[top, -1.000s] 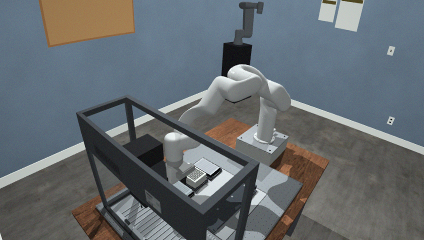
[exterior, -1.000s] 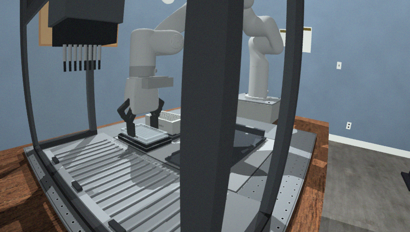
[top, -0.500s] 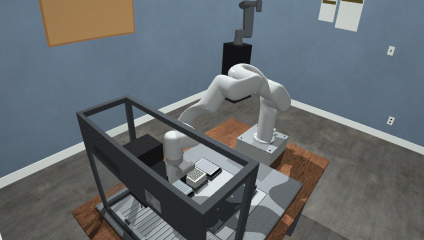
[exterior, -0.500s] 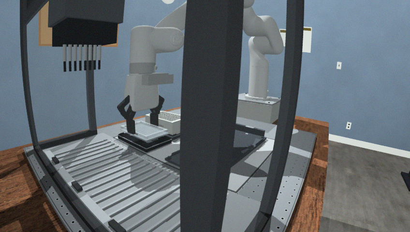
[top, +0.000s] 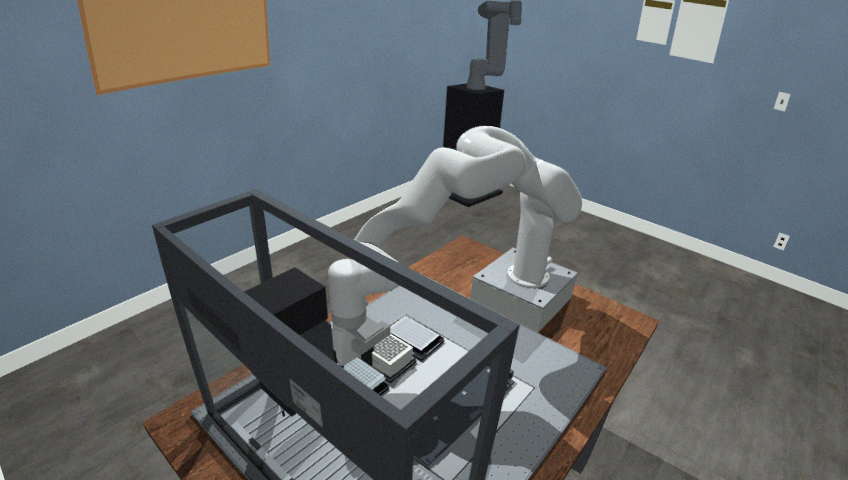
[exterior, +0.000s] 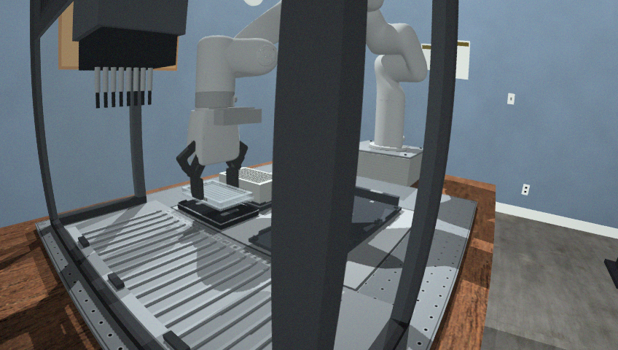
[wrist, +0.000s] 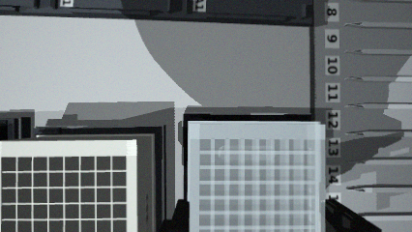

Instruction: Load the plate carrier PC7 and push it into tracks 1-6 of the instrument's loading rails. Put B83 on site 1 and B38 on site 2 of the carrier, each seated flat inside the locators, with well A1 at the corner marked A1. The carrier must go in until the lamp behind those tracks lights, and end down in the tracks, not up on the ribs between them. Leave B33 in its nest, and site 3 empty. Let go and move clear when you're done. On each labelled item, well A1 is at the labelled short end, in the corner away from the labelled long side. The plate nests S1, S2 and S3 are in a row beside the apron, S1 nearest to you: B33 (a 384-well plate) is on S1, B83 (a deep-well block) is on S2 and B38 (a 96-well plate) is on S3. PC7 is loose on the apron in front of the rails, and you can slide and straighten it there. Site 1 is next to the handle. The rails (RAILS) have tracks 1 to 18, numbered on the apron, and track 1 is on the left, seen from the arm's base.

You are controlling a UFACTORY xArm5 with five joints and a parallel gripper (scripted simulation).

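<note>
My hand is 130 mm past the dark plate carrier PC7, 200 mm to the right of it and 30 mm above it. From my hand the other things lie so: dark frame post (240 mm ahead, 430 mm to the left, 200 mm above).
</note>
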